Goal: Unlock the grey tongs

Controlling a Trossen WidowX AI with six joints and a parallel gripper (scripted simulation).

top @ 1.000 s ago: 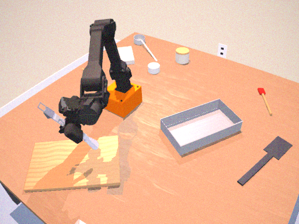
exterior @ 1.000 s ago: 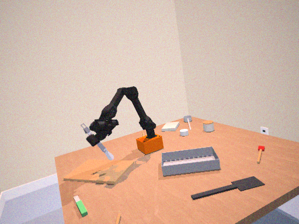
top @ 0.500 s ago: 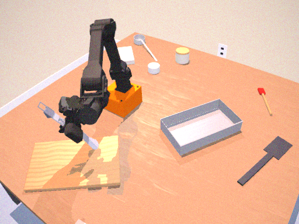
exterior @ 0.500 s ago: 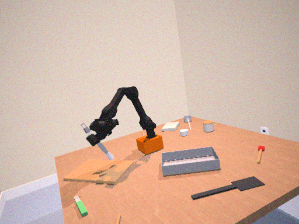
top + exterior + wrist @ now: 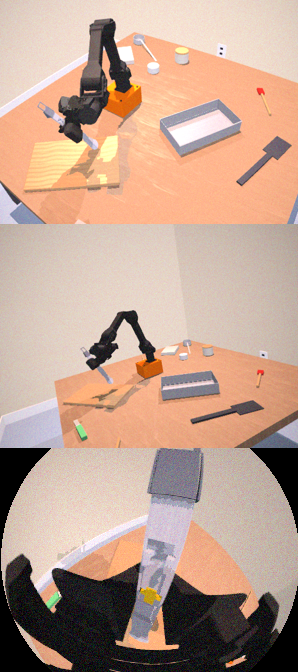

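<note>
Now: gripper tip 3 cm short of the yellow lock piece, 2 cm to the right of it and 2 cm below it. Also, from my gripper tip: green-tipped tool (28 cm ahead, 17 cm to the right, 18 cm below); grey roasting tin (34 cm ahead, 44 cm to the left, 16 cm below); wooden board (1 cm ahead, 1 cm to the left, 18 cm below).
</note>
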